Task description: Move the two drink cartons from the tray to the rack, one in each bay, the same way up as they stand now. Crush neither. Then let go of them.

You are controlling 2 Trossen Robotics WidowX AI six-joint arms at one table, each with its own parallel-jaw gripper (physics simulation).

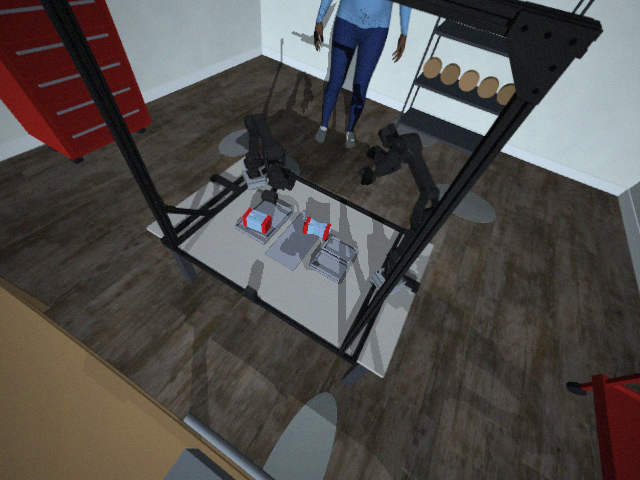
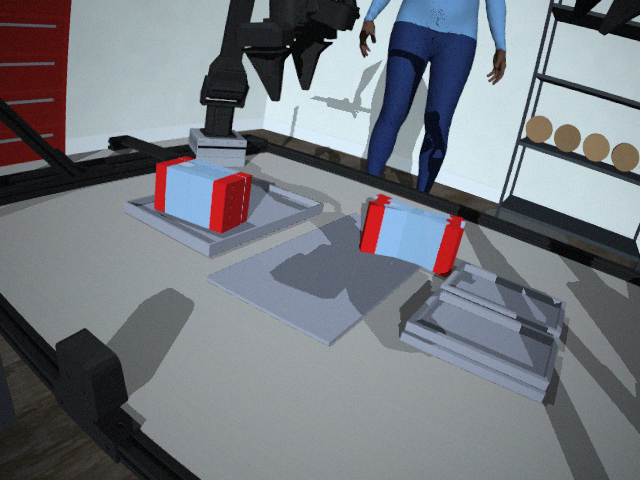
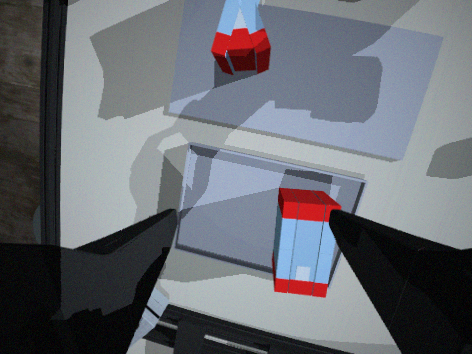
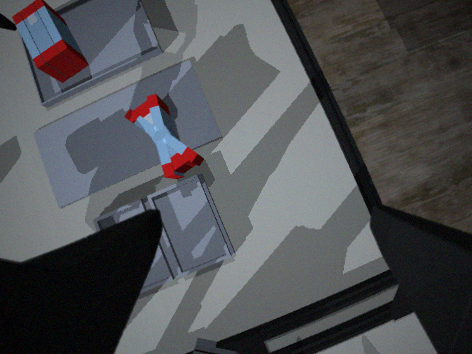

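Seen in the pictures: left gripper, fingertip midpoint: (image 1: 279, 197) (image 2: 291, 95) (image 3: 253, 216) (image 4: 39, 4); right gripper, fingertip midpoint: (image 2: 589, 25) (image 4: 265, 218); left arm's base at its link origin: (image 1: 253, 173) (image 2: 217, 133).
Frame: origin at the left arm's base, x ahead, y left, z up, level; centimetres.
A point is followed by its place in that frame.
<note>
One drink carton (image 1: 256, 221) {x 34.5, y -10.8, z 1.8 cm} (image 2: 188, 193) {x 33.9, y -11.8, z -0.9 cm} (image 3: 305, 245) {x 32.2, y -8.9, z 1.8 cm} (image 4: 45, 35) {x 32.2, y -7.9, z 1.8 cm}, blue with red ends and straight-sided, stands in the grey tray (image 2: 170, 232) {x 37.4, y -14.6, z -5.0 cm} (image 3: 275, 162) {x 36.4, y 0.0, z -4.0 cm}. The other carton (image 1: 316, 227) {x 47.6, y 14.9, z 0.7 cm} (image 2: 405, 232) {x 47.1, y 14.4, z -1.2 cm} (image 3: 241, 55) {x 42.4, y 11.9, z -0.1 cm} (image 4: 160, 135) {x 46.8, y 16.1, z 1.6 cm} is pinched in at its middle. It is at the mat's edge, one red end close to the rack (image 2: 478, 364) {x 70.1, y 8.5, z -4.6 cm} (image 4: 217, 220) {x 59.2, y 26.7, z -4.6 cm}. Both rack bays are empty. My left gripper (image 2: 290, 93) {x 33.9, y 0.8, z 13.3 cm} (image 3: 253, 216) {x 33.9, y 0.8, z 13.3 cm} is open and empty, above the tray. My right gripper (image 1: 369, 164) (image 4: 265, 218) {x 54.2, y 31.9, z 31.5 cm} is open and empty, raised behind the rack side of the table.
A flat grey mat (image 1: 289, 253) {x 53.1, y -1.7, z -5.2 cm} (image 2: 310, 310) {x 56.9, y -3.3, z -5.2 cm} (image 4: 55, 165) {x 54.4, y -6.1, z -5.2 cm} lies between the tray and the rack. A black frame surrounds the table, with a dark block (image 2: 93, 374) {x 68.6, y -24.7, z -0.5 cm} on its front bar. A person (image 1: 356, 51) stands behind the table.
</note>
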